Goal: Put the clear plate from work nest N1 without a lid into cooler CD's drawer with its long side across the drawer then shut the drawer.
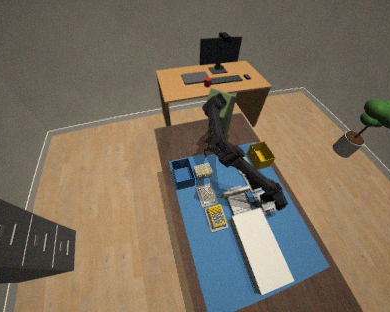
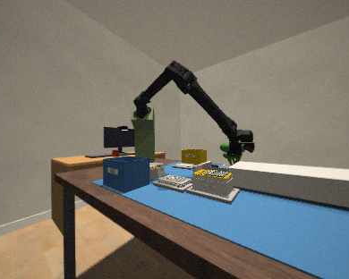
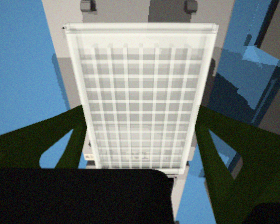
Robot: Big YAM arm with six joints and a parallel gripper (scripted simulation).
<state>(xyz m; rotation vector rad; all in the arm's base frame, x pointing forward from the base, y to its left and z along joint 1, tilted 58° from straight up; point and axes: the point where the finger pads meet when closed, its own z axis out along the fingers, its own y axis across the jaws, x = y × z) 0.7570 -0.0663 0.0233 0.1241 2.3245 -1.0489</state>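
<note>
Right now my hand is 40 mm above the grey work nest. Round my hand: black plate 160 mm behind, 60 mm to the left, 20 mm below; then cooler drawer 80 mm behind, 170 mm to the right, 20 mm below; then clear plate 10 mm below.
</note>
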